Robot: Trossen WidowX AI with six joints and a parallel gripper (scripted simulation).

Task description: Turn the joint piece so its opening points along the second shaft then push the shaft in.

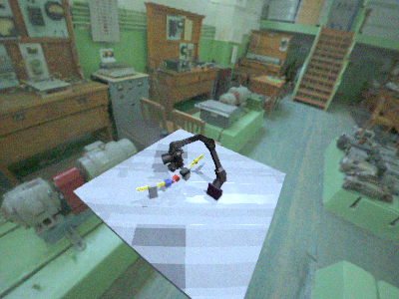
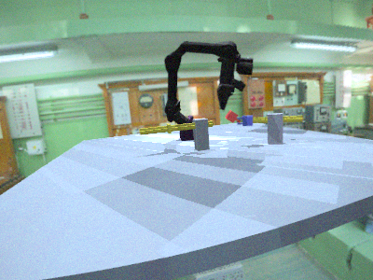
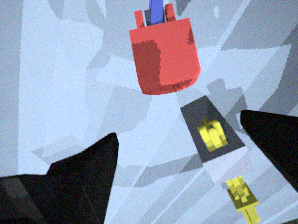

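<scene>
Right now my gripper tip is 10 mm short of the red joint piece, 40 mm to the right of it and 40 mm above it.
</scene>
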